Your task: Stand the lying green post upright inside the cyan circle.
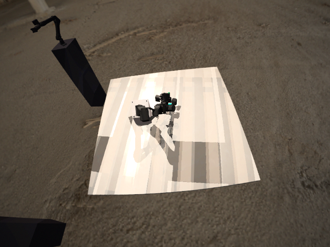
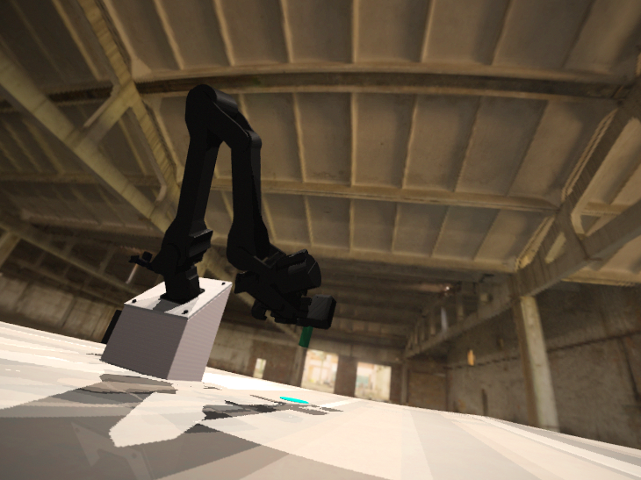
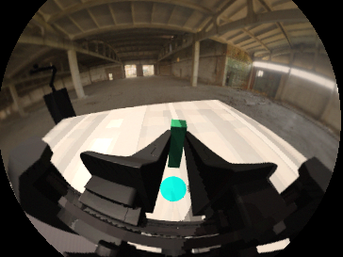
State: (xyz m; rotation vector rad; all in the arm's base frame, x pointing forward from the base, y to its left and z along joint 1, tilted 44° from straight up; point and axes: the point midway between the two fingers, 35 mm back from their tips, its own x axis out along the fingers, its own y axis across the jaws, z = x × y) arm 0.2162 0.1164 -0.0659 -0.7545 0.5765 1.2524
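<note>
My gripper tip is 160 mm above the cyan circle and 10 mm to the left of it. From my gripper tip the other things lie so: green post (20 mm below).
</note>
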